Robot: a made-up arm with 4 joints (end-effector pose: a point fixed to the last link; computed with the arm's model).
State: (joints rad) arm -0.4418 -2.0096 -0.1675 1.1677
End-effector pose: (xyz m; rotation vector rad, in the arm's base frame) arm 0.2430 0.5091 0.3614 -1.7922 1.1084 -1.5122
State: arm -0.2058 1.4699 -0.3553 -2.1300
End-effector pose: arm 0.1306 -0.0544 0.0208 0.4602 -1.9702 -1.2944
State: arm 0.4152 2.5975 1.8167 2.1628
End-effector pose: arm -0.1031 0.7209 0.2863 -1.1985 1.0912 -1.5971
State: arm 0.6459 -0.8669 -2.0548 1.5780
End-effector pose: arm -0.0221 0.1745 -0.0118 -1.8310 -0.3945 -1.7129
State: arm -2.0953 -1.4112 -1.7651 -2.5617
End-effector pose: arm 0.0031 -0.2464 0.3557 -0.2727 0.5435 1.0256
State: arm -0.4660 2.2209 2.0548 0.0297
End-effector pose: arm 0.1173 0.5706 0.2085 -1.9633 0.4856 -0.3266
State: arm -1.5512 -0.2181 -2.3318 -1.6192
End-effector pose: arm 0.0304 -0.0336 0.3336 -1.4182 0.7132 0.8105
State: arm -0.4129 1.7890 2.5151 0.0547
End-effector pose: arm 0.0648 0.5232 0.1603 -1.9427 0.4434 -0.3216
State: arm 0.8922 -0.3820 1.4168 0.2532
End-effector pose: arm 0.3040 -0.4227 0.3774 0.8636 0.6788 0.9357
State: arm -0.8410 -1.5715 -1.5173 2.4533
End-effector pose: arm 0.2900 -0.0558 0.1332 0.7618 -0.4103 2.2071
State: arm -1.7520 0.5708 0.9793 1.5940
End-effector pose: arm -0.5411 0.0069 0.0246 1.5693 -0.1079 -0.1403
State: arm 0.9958 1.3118 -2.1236 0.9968
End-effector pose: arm -0.2717 0.1382 0.5427 -1.1038 0.4725 0.4711
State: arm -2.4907 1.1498 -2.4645 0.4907
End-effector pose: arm 0.3228 -0.2364 0.3648 -0.0216 1.8367 -2.2846
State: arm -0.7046 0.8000 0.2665 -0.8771
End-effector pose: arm -0.2092 -0.0894 0.0698 0.6927 -1.1372 -1.0683
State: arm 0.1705 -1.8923 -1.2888 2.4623
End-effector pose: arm 0.1976 0.2430 0.1294 -0.9916 -0.1409 -2.8215
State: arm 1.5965 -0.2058 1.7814 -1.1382
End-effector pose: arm 0.2172 -0.0545 0.1443 1.5417 0.3631 0.3557
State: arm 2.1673 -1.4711 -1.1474 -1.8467
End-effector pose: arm -0.1699 -0.0165 0.5169 0.2091 1.4128 -1.1519
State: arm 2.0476 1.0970 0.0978 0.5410
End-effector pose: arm 0.3981 0.0852 0.1292 0.2492 1.5447 2.0280
